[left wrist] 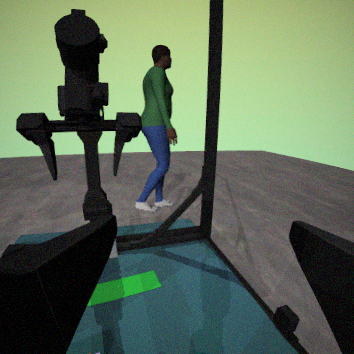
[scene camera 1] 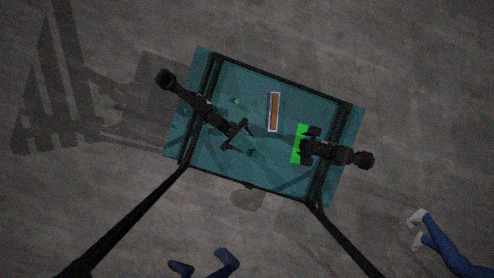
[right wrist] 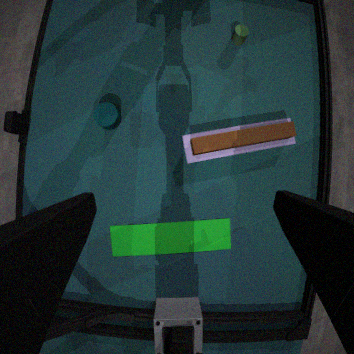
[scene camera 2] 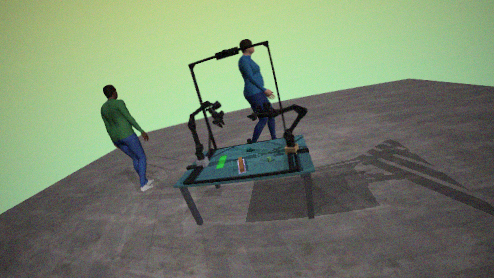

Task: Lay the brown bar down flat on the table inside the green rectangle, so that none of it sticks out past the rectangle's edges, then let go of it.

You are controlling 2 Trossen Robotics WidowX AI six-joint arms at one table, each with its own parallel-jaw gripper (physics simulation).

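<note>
The brown bar lies on a lilac rectangle on the table. The green rectangle lies apart from it, with no bar on it; the right arm hides part of it in scene camera 1. My right gripper is open and empty, pointing down high above the table near the green rectangle. My left gripper is open and empty, raised above the table; its fingers are too small to tell in scene camera 2.
A teal cylinder and a small green cylinder stand on the table. A dark frame runs along the table's edges, with posts rising from it. People stand on the floor beyond the table.
</note>
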